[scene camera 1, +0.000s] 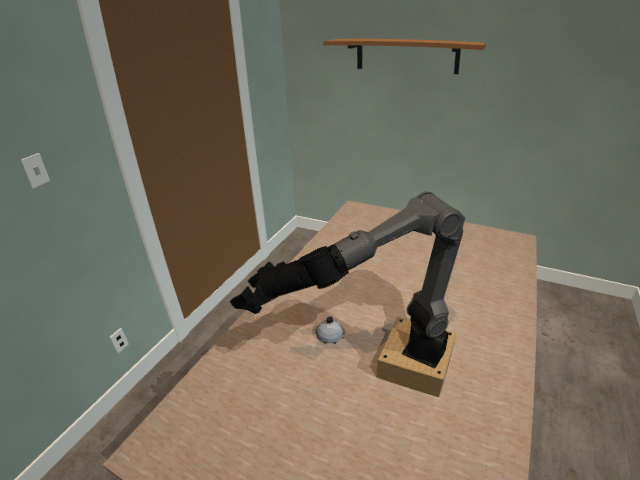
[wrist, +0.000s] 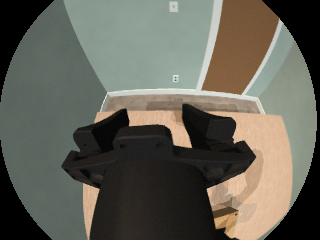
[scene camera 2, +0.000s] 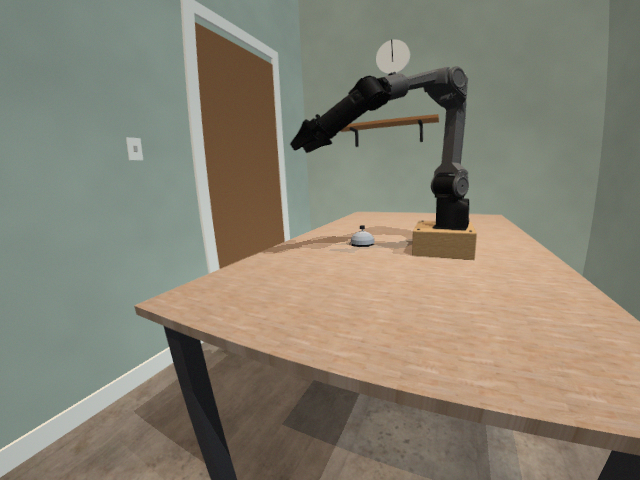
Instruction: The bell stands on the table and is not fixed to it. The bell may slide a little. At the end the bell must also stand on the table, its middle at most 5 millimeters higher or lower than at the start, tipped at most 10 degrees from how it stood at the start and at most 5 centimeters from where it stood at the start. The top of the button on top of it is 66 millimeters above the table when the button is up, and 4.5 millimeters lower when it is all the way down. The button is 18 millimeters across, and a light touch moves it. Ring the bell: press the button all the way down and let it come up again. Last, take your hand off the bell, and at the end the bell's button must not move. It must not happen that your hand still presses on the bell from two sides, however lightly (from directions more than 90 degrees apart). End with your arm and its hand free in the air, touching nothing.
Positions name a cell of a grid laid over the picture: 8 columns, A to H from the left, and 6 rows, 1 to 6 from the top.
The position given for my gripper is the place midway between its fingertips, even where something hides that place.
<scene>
My gripper shows in scene camera 1 (D4), in the wrist view (D3) and in scene camera 2 (D2).
</scene>
